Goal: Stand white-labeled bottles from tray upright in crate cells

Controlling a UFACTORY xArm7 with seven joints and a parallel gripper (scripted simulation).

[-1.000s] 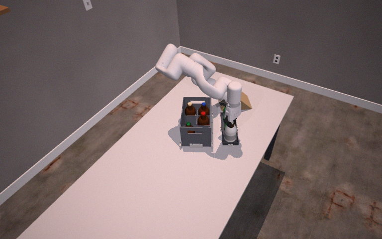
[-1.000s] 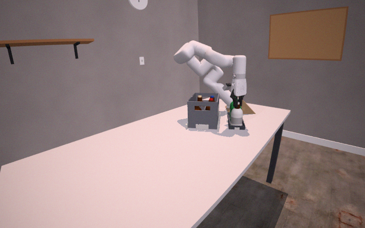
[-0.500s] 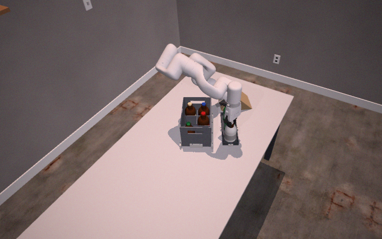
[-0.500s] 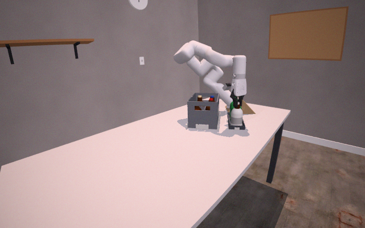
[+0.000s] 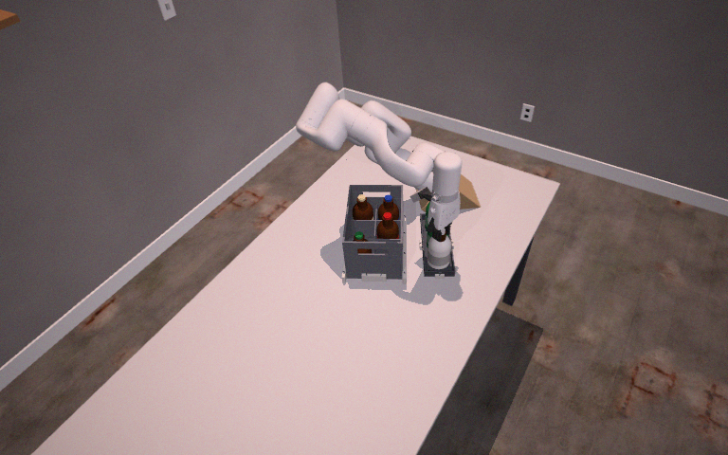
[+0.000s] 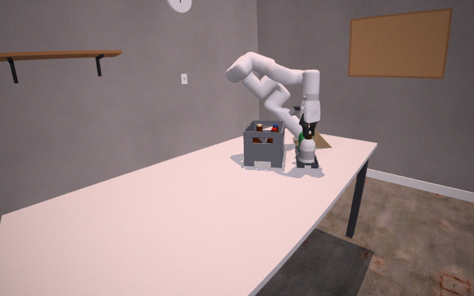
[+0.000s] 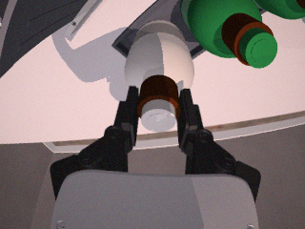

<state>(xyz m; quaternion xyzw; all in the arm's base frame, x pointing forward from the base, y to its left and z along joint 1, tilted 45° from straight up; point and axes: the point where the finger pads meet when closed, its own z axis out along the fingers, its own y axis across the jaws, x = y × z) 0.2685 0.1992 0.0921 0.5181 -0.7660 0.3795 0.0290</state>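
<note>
Now: the white-labeled bottle 70 mm below my hand. From my hand the other things lie so: grey crate 220 mm to the right, 80 mm below, 20 mm behind; dark tray 150 mm below, 80 mm behind, 20 mm to the right.
</note>
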